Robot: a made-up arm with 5 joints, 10 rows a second.
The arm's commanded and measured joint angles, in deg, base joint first. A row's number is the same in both.
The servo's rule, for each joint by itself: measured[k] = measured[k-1] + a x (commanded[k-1-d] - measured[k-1]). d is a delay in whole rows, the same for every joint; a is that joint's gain. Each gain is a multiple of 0.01, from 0.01 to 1. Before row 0 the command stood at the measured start. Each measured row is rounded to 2 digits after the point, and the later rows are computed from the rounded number. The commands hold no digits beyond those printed.
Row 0, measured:
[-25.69, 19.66, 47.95, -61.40, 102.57]
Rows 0 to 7, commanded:
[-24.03, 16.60, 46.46, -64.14, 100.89]
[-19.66, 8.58, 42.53, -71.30, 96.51]
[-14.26, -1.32, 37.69, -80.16, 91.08]
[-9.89, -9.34, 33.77, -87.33, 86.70]
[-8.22, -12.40, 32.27, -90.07, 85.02]
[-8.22, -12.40, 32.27, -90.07, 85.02]
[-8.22, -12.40, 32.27, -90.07, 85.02]
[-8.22, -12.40, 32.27, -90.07, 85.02]
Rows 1 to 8, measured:
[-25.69, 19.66, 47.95, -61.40, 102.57]
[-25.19, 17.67, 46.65, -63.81, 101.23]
[-23.53, 11.76, 43.07, -70.40, 97.45]
[-20.75, 3.26, 38.39, -78.99, 92.35]
[-17.49, -4.93, 34.37, -86.33, 87.83]
[-14.71, -9.79, 32.54, -89.62, 85.58]
[-12.76, -11.49, 32.31, -90.02, 85.13]
[-11.40, -12.08, 32.28, -90.06, 85.04]
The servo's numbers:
d 1
a 0.30 0.65 0.87 0.88 0.80

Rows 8 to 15, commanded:
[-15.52, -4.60, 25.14, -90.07, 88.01]
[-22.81, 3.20, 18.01, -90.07, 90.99]
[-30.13, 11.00, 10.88, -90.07, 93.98]
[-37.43, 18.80, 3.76, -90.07, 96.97]
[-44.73, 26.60, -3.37, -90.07, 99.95]
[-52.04, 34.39, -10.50, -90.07, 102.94]
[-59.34, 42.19, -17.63, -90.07, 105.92]
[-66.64, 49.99, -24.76, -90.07, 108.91]
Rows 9 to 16, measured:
[-10.45, -12.29, 32.27, -90.07, 85.02]
[-11.97, -7.29, 26.07, -90.07, 87.41]
[-15.22, -0.47, 19.06, -90.07, 90.27]
[-19.69, 6.99, 11.94, -90.07, 93.24]
[-25.01, 14.67, 4.82, -90.07, 96.22]
[-30.93, 22.42, -2.31, -90.07, 99.20]
[-37.26, 30.20, -9.44, -90.07, 102.19]
[-43.88, 37.99, -16.57, -90.07, 105.17]

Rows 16 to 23, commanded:
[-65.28, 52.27, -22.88, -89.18, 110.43]
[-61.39, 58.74, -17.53, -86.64, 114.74]
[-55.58, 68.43, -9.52, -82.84, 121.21]
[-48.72, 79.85, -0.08, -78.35, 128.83]
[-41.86, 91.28, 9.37, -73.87, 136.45]
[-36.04, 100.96, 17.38, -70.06, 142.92]
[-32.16, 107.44, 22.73, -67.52, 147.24]
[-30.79, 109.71, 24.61, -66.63, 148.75]
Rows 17 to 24, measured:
[-50.71, 45.79, -23.70, -90.07, 108.16]
[-55.08, 50.00, -22.99, -89.29, 109.98]
[-56.97, 55.68, -18.24, -86.96, 113.79]
[-56.55, 63.97, -10.65, -83.33, 119.73]
[-54.20, 74.29, -1.45, -78.95, 127.01]
[-50.50, 85.33, 7.96, -74.48, 134.56]
[-46.16, 95.49, 16.16, -70.59, 141.25]
[-41.96, 103.26, 21.88, -67.89, 146.04]

